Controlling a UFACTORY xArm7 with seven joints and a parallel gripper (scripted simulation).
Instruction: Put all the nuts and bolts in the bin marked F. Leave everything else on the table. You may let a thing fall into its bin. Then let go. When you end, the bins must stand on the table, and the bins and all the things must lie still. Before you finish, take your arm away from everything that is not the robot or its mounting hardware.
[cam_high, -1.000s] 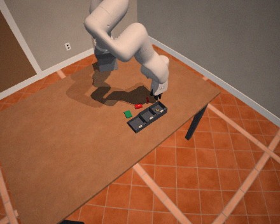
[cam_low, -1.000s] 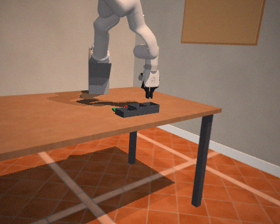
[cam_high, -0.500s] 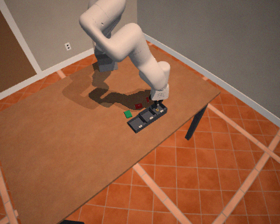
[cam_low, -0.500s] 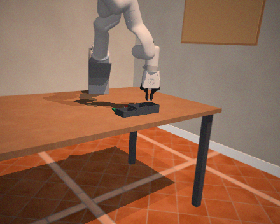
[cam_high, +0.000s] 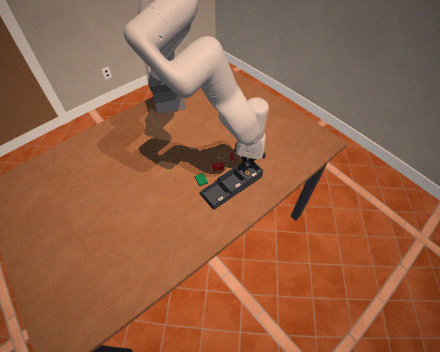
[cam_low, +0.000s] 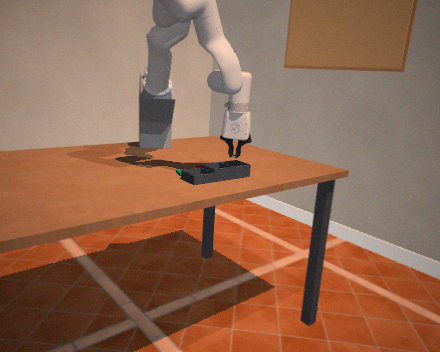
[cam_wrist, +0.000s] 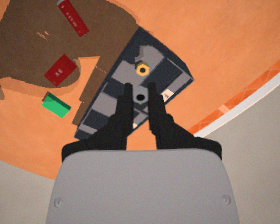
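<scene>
The silver nut is 20 mm below my hand. Also, from my hand: dark three-compartment bin row 20 mm behind, 80 mm to the right, 70 mm below; then brass nut 80 mm below; then red cylinder 100 mm behind, 50 mm to the left, 80 mm below.
</scene>
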